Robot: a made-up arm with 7 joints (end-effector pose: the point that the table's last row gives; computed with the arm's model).
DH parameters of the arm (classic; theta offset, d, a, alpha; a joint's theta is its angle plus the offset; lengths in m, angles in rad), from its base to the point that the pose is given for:
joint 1: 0 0.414 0 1.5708
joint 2: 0 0.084 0 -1.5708
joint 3: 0 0.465 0.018 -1.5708
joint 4: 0 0.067 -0.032 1.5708
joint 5: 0 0.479 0 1.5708
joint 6: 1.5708 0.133 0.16 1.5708
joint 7: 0 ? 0 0
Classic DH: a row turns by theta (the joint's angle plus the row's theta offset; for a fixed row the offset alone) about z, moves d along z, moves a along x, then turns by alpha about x.
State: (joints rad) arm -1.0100 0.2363 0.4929 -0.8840 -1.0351 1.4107 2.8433
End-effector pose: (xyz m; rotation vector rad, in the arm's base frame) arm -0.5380 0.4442 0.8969 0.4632 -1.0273 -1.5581
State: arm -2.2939 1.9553 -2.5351 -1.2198 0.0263 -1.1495 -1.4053
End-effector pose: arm 0.7071 0.4801 0.4229 -1.1951 -2.1641 0.1517
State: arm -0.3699 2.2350 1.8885 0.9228 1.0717 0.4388 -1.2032
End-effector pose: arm -0.3401 0.6255 -0.1866 -0.1804 2.3216 0.0117
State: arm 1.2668 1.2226 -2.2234 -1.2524 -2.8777 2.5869 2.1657
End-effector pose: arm -0.1586 -0.4182 0.9632 0.4982 -0.8138 1.1928
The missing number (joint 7, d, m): 0.022
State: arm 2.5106 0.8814 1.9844 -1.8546 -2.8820 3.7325 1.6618
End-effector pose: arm 0.4143 0.1899 0.5249 0.7635 0.9599 -0.2995
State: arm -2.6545 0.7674 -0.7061 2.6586 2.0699 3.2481 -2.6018
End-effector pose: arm -0.0281 0.0362 0.6207 0.4015 2.6674 0.9831
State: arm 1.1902 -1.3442 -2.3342 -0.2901 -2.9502 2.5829 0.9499
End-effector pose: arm 0.5014 0.7026 0.4171 -0.6936 0.8134 -0.4353
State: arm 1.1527 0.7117 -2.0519 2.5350 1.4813 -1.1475 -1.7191
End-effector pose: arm 0.3797 -0.0781 0.4441 0.0678 -0.3147 -1.1960
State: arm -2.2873 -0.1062 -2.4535 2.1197 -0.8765 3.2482 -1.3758
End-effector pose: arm -0.0688 0.3807 0.8586 1.1698 -0.6038 -2.4347
